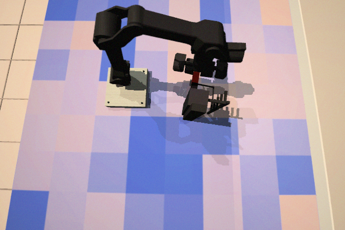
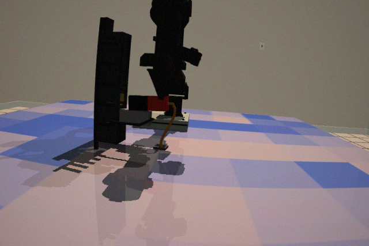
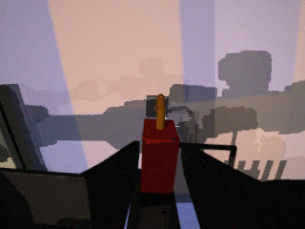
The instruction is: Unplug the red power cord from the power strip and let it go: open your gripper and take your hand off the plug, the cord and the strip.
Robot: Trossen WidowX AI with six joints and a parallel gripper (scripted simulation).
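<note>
My gripper tip is now 30 mm to the left of the red plug and 10 mm past it.
</note>
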